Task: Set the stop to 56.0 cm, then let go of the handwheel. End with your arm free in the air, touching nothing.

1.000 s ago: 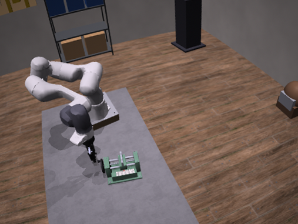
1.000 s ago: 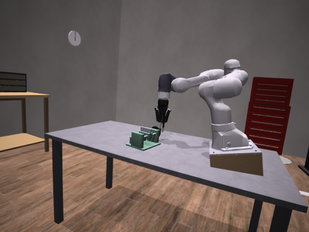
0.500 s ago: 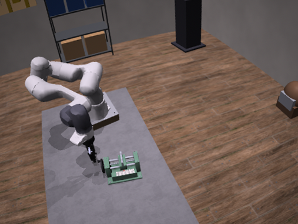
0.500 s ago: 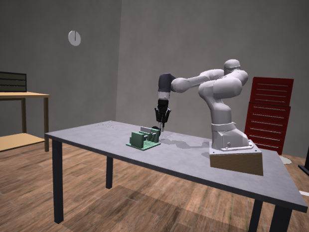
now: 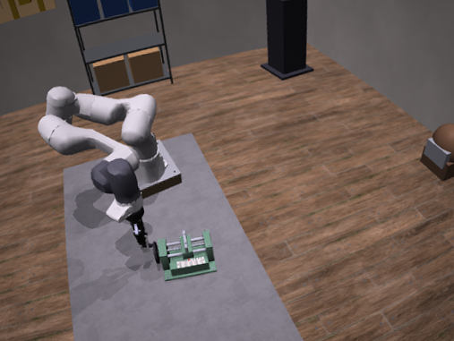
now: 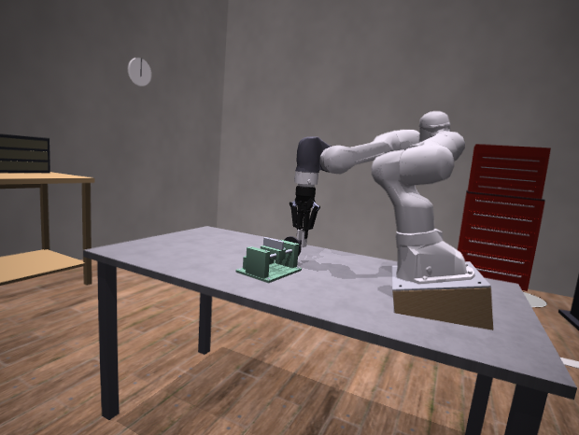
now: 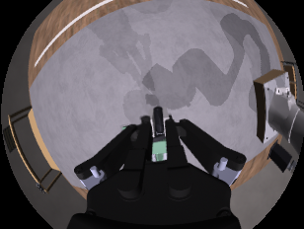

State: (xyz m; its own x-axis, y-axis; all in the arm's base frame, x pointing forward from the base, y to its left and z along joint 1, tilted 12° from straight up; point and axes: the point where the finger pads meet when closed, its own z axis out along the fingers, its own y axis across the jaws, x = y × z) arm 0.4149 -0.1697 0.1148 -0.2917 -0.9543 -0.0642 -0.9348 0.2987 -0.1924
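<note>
Now: the black handwheel 10 mm ahead of my hand, 20 mm to the left of it and 20 mm below it. Round my hand: stop carriage (80 mm ahead, 140 mm to the left, 20 mm below).
</note>
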